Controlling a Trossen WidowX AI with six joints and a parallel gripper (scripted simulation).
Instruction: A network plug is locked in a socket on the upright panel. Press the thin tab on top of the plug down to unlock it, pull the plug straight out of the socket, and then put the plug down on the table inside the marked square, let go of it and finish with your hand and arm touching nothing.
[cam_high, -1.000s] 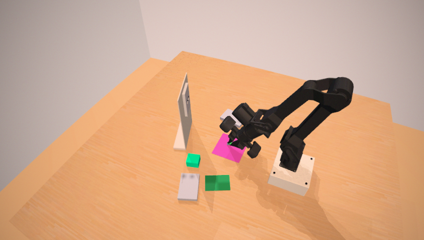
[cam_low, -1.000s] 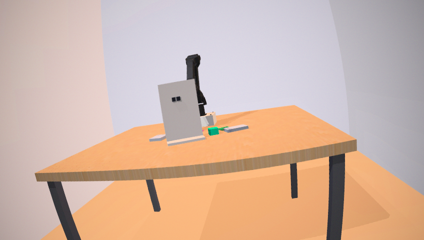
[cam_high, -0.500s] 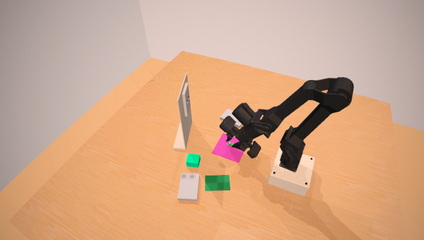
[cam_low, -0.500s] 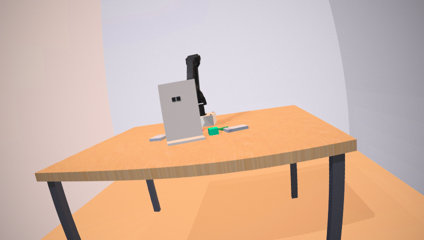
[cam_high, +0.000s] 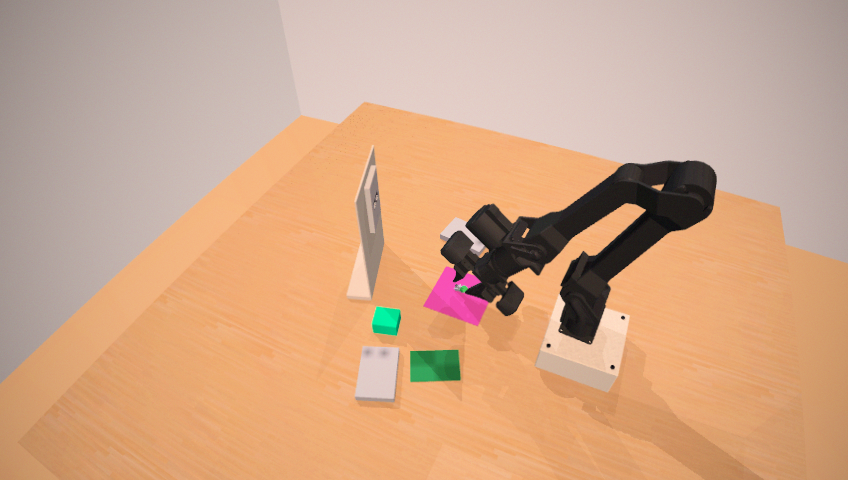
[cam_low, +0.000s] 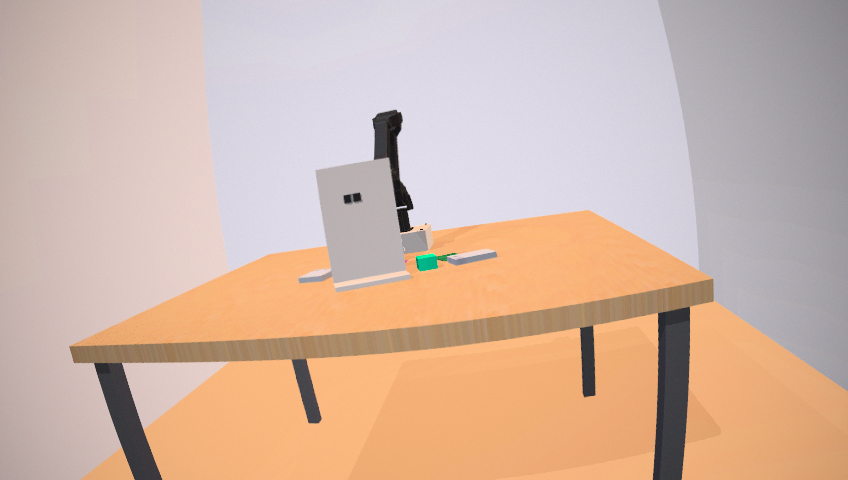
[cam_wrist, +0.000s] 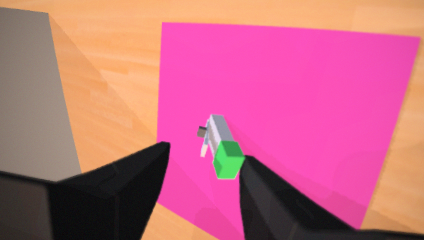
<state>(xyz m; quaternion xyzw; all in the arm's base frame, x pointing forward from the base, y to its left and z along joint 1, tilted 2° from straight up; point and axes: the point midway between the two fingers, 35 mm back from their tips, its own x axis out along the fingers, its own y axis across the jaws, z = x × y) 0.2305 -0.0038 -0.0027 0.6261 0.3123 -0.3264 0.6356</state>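
My gripper tip is now 1 cm above the green plug. The rest, counted from my gripper tip: thin grey tab 1 cm ahead, 1 cm to the right, 1 cm below; pink marked square 2 cm below; bright green cube 9 cm ahead, 14 cm to the left, 1 cm below.
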